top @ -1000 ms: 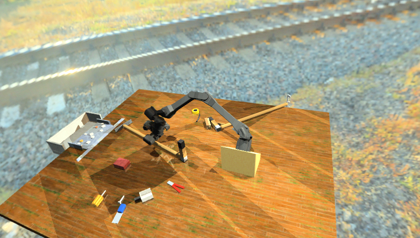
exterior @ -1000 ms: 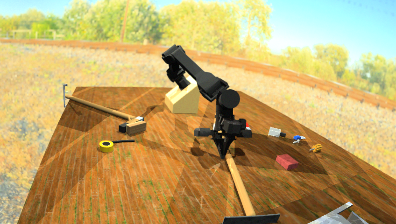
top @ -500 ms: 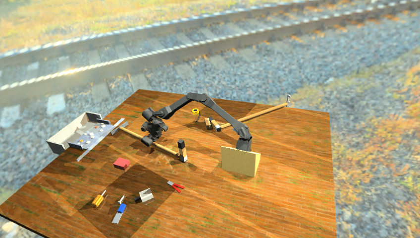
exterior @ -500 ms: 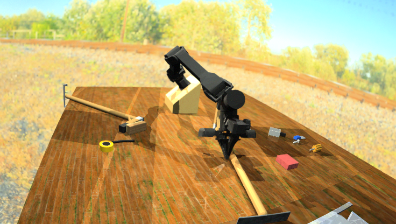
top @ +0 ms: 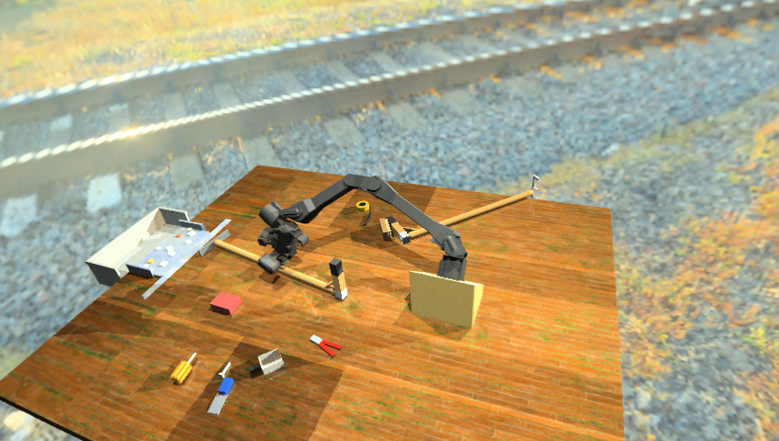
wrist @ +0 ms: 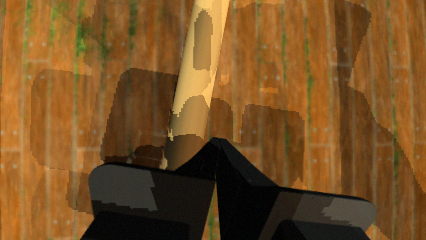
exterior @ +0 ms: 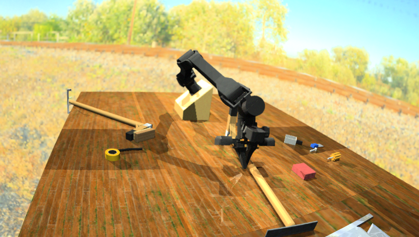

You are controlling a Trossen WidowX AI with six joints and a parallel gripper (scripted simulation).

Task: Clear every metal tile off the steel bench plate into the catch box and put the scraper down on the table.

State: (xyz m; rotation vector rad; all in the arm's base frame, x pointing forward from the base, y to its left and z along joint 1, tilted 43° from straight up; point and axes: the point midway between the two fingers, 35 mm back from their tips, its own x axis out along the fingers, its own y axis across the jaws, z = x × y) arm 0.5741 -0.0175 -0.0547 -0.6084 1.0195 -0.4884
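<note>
Now: gripper tip 20 mm short of the long scraper, 20 mm to the right of it and 50 mm below it. Round my gripper tip: red block: 60 mm ahead, 210 mm to the left; wooden block: 250 mm behind, 290 mm to the right, 10 mm above; yellow tape roll: 90 mm behind, 410 mm to the right.
</note>
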